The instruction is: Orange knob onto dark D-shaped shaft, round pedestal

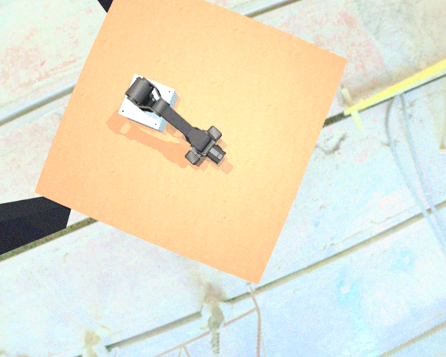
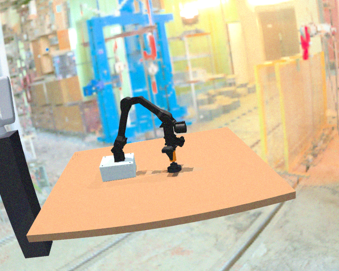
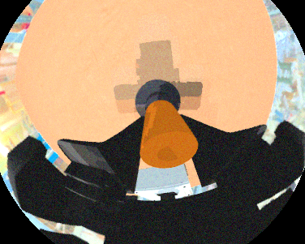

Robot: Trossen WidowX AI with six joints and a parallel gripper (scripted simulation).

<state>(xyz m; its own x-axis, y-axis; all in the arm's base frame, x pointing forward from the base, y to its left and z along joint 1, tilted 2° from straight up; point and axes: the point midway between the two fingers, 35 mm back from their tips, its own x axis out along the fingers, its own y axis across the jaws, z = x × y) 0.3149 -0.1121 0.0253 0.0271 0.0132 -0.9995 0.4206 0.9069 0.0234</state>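
Now: gripper tip 2 cm below the orange knob. Also, from my gripper tip: dark round pedestal (4 cm below).
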